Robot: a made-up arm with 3 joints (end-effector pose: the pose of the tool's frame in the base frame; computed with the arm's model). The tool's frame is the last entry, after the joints. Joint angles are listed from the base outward.
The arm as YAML. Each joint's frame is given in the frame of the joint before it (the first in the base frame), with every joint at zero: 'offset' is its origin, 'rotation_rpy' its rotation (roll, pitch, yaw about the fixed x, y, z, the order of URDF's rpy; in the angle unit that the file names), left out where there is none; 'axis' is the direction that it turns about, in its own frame. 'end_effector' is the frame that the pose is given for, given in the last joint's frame.
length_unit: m
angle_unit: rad
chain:
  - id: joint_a
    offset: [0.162, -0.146, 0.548]
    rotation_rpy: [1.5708, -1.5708, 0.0]
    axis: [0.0, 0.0, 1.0]
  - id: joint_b
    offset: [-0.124, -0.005, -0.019]
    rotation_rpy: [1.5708, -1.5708, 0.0]
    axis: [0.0, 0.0, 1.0]
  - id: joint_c
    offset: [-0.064, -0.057, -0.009]
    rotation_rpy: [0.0, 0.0, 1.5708]
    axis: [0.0, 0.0, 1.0]
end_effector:
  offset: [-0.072, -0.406, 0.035]
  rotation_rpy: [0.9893, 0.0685, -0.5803]
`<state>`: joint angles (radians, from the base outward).
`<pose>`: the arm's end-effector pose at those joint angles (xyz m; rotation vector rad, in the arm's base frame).
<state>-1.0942 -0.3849 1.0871</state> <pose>-0.0925 -0.4027 0.3817 0.4242 2.4937 -1.2915</pose>
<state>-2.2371 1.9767 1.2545</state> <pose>0.0461 0.2062 0.5997 -1.8594 -0.1534 0.8619</pose>
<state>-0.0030 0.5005 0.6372</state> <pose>0.1919 -0.3339 0.1663 1.1588 1.7380 -0.3826</pose>
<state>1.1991 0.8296 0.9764</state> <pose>0.5924 -0.1012 0.4135 1.0299 0.9660 0.9401</pose>
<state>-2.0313 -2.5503 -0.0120</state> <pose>0.1079 0.2308 0.5402 -2.1194 0.2259 0.4214</pose>
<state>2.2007 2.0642 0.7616</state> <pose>0.3774 0.1561 0.7434 -0.1775 0.7129 1.9297</pose>
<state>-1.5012 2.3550 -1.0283</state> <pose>-0.3302 -0.3805 0.4826 -0.9092 -2.3596 1.1916</pose>
